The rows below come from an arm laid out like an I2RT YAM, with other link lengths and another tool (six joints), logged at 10 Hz.
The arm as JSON. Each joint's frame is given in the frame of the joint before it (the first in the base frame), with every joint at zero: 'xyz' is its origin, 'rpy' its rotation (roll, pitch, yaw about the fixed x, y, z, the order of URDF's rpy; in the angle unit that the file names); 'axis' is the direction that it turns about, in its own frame. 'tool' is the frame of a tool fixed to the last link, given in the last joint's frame.
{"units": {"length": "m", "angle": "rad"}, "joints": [
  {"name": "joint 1", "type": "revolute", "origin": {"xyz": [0.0, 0.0, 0.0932], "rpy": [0.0, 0.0, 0.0]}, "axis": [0.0, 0.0, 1.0]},
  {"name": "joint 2", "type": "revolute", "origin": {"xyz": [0.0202, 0.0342, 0.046], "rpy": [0.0, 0.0, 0.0]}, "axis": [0.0, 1.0, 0.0]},
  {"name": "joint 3", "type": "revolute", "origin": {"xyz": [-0.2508, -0.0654, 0.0], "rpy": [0.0, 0.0, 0.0]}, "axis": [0.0, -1.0, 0.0]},
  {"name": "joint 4", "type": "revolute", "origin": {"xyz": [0.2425, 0.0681, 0.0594], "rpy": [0.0, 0.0, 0.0]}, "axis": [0.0, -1.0, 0.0]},
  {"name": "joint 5", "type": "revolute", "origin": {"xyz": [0.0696, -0.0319, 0.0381], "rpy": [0.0, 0.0, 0.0]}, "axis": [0.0, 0.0, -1.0]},
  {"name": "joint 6", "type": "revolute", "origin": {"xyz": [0.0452, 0.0, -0.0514], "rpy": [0.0, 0.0, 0.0]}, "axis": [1.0, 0.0, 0.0]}
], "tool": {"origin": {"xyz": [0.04, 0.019, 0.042], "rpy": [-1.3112, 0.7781, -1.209]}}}
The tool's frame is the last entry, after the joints.
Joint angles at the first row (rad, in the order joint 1, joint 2, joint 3, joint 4, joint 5, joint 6):
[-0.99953 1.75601 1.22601 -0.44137 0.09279 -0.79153]
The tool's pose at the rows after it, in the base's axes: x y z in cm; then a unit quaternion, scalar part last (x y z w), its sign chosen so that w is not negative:
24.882, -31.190, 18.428, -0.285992, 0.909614, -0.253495, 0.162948
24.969, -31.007, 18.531, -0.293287, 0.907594, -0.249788, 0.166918
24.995, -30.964, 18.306, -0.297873, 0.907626, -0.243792, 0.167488
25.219, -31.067, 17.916, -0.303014, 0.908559, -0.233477, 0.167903
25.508, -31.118, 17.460, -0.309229, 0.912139, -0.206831, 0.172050
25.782, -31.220, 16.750, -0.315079, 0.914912, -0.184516, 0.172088
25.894, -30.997, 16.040, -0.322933, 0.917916, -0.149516, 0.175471
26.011, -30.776, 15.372, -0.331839, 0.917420, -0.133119, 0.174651
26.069, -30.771, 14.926, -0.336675, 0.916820, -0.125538, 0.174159
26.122, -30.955, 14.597, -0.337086, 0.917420, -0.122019, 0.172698
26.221, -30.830, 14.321, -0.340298, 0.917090, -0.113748, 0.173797
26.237, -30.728, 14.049, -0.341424, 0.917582, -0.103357, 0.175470
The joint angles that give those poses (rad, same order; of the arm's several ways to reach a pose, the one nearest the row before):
[-1.00121 1.76243 1.23441 -0.45613 0.08064 -0.79832]
[-1.00025 1.76114 1.23768 -0.46346 0.06746 -0.80962]
[-1.00105 1.76862 1.24096 -0.46944 0.06021 -0.81852]
[-0.99981 1.79084 1.25811 -0.48326 0.05199 -0.82657]
[-1.00008 1.82833 1.29950 -0.53619 0.02741 -0.83568]
[-0.99899 1.86730 1.33174 -0.57203 0.01382 -0.84611]
[-1.00010 1.90599 1.36753 -0.63418 -0.01400 -0.86291]
[-0.99708 1.92777 1.37582 -0.65102 -0.02299 -0.87995]
[-0.99708 1.94311 1.38111 -0.65491 -0.02761 -0.89082]
[-0.99843 1.95798 1.38986 -0.65637 -0.02704 -0.89374]
[-0.99617 1.96874 1.39548 -0.66605 -0.03355 -0.89886]
[-0.99634 1.98029 1.40264 -0.68092 -0.04215 -0.90220]

